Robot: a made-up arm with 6 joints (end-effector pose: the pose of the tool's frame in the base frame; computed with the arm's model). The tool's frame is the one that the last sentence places. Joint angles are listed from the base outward.
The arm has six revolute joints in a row. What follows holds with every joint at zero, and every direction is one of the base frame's. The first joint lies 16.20 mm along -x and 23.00 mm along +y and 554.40 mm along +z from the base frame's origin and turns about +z. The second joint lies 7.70 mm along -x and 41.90 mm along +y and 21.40 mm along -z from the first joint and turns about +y. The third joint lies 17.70 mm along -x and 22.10 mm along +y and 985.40 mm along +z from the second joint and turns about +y. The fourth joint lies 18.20 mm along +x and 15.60 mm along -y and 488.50 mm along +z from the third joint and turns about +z. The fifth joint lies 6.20 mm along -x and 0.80 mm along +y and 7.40 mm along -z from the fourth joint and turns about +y. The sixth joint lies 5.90 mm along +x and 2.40 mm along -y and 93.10 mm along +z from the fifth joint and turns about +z. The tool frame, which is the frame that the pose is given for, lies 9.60 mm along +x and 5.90 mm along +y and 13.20 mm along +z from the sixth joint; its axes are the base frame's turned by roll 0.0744, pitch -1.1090 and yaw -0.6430 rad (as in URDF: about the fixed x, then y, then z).
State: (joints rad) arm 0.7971 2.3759 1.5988 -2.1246 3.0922 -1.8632
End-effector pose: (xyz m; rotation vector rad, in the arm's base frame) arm 0.2197 0.3550 -0.4076 -0.1091 -0.3173 0.5531
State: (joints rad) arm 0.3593 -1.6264 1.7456 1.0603 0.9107 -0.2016
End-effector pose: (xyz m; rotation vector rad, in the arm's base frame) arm -0.8735 -0.1642 0.9830 -0.3504 -0.4685 0.9518
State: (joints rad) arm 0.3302 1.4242 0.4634 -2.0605 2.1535 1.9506
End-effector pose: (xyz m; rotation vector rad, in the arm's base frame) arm 1.2927 0.4416 0.5781 -0.2318 0.0614 -1.8659
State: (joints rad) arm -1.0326 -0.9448 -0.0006 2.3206 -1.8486 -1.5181
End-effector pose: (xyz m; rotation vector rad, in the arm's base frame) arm -0.6191 0.9822 1.4505 1.0156 -1.2569 -0.7940
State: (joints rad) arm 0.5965 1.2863 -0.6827 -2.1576 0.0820 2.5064
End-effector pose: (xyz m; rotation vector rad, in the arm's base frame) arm 1.0160 0.7857 1.2993 0.0617 -0.5529 0.3495
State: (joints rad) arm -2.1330 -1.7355 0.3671 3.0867 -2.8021 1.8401
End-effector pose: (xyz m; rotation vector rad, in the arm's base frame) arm 0.7308 1.1334 0.4864 -0.8459 2.1089 -1.9460
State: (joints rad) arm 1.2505 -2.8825 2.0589 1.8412 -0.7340 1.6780
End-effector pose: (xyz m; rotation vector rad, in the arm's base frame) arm -0.1877 -0.5856 -0.0204 -0.8083 0.1185 -1.3599
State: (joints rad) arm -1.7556 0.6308 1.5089 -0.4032 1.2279 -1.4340
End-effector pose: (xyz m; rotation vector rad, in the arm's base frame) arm -0.1864 -0.8892 0.9793 -0.2672 2.2453 0.5978
